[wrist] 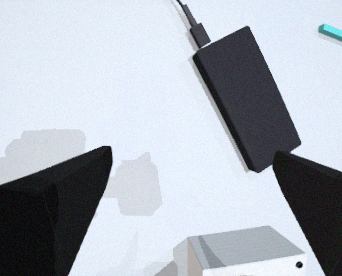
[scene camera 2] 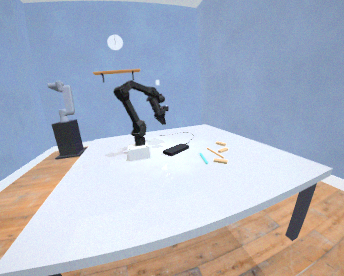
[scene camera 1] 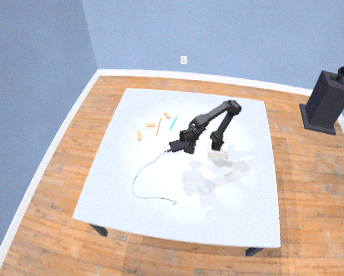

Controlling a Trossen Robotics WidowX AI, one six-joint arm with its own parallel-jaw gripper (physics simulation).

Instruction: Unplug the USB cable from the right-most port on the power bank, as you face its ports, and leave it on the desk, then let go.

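The black power bank lies flat on the desk. A dark USB plug sits at its far short end, near the left corner in the wrist view, and appears inserted. The thin cable curves from it over the desk; its other end lies loose in scene camera 1. My gripper is open and empty, high above the desk. In the wrist view its right fingertip overlaps the power bank's near end; the plug is beyond the fingertips. In scene camera 1 the arm partly hides the power bank.
The arm stands on a pale base block beside the power bank. On the power bank's other side lie a teal stick, an orange stick and three small wooden blocks.
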